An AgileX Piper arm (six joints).
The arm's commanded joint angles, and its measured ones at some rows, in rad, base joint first. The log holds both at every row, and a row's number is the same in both.
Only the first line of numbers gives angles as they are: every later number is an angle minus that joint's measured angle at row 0.
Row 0, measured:
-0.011, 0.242, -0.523, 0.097, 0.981, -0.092
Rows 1 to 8, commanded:
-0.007, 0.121, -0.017, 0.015, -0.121, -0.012
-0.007, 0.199, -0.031, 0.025, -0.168, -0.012
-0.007, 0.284, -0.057, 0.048, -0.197, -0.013
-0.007, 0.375, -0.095, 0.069, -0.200, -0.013
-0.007, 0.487, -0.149, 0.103, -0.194, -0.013
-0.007, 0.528, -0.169, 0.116, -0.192, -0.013
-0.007, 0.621, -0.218, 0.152, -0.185, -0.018
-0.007, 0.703, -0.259, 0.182, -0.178, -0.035
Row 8, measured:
0.000, 0.604, -0.204, 0.139, -0.177, -0.004
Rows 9 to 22, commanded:
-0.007, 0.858, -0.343, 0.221, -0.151, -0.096
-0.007, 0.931, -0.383, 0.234, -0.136, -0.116
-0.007, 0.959, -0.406, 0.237, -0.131, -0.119
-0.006, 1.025, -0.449, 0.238, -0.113, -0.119
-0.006, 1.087, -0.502, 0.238, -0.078, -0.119
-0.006, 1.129, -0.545, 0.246, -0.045, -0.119
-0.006, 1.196, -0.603, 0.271, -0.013, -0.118
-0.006, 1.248, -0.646, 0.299, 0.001, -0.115
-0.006, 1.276, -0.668, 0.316, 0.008, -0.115
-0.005, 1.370, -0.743, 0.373, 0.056, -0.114
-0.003, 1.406, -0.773, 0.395, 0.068, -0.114
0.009, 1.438, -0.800, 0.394, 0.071, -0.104
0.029, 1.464, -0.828, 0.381, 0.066, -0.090
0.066, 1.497, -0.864, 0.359, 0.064, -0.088
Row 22, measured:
0.029, 1.460, -0.823, 0.377, 0.062, -0.093
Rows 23 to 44, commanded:
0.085, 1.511, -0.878, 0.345, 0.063, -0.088
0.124, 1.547, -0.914, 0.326, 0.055, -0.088
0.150, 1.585, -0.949, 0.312, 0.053, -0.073
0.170, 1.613, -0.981, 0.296, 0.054, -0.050
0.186, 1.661, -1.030, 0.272, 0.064, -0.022
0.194, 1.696, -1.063, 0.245, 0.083, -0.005
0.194, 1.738, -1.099, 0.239, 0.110, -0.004
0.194, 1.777, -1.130, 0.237, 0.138, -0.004
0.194, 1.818, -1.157, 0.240, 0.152, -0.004
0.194, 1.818, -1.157, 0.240, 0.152, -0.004
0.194, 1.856, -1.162, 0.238, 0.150, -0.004
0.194, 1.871, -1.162, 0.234, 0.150, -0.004
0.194, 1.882, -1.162, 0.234, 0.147, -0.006
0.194, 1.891, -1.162, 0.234, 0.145, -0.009
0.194, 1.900, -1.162, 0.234, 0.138, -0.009
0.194, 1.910, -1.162, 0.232, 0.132, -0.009
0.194, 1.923, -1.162, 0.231, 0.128, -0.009
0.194, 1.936, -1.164, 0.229, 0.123, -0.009
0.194, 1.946, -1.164, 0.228, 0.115, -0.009
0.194, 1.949, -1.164, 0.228, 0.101, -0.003
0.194, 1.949, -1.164, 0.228, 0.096, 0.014
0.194, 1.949, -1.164, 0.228, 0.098, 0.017
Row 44, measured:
0.191, 1.946, -1.158, 0.234, 0.102, 0.006
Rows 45 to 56, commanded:
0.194, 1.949, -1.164, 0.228, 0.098, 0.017
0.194, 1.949, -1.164, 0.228, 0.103, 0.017
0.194, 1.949, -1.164, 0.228, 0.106, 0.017
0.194, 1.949, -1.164, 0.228, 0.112, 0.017
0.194, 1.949, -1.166, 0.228, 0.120, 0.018
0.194, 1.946, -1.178, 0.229, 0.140, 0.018
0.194, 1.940, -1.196, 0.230, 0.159, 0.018
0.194, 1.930, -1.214, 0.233, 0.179, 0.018
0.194, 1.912, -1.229, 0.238, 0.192, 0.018
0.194, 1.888, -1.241, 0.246, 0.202, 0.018
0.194, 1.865, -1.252, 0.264, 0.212, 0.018
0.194, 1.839, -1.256, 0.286, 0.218, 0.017
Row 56, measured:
0.191, 1.877, -1.245, 0.257, 0.197, 0.012
